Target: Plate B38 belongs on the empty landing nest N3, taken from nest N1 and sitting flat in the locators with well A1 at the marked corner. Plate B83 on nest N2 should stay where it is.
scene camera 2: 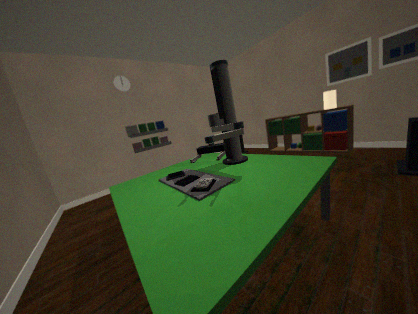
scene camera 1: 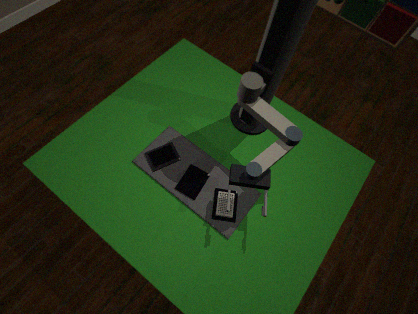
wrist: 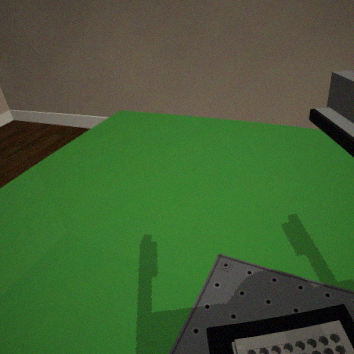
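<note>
A pale plate with rows of wells (scene camera 1: 223, 204) (scene camera 2: 205, 182) (wrist: 290, 338) sits in a black nest (wrist: 275, 323) at the right end of a grey base board (scene camera 1: 229, 230) (wrist: 225, 295). A flat black nest or plate (scene camera 1: 192, 182) (scene camera 2: 187, 180) is in the middle. A dark item with a grey-edged rim (scene camera 1: 162, 156) (scene camera 2: 175, 175) is at the left end. Labels and the A1 mark are unreadable, so I cannot tell which is N1, N2 or N3. My gripper (scene camera 1: 247, 212) (scene camera 2: 206, 159) is open and empty, raised above the board's right end; in scene camera 1 one finger overlaps the pale plate.
The board lies on a green table top (scene camera 1: 110, 185) (scene camera 2: 210, 225) (wrist: 150, 175). The arm's dark column (scene camera 1: 285, 40) (scene camera 2: 225, 95) stands behind it on a round base. Finger shadows fall on the table near the board. A shelf unit stands beyond the table in scene camera 2.
</note>
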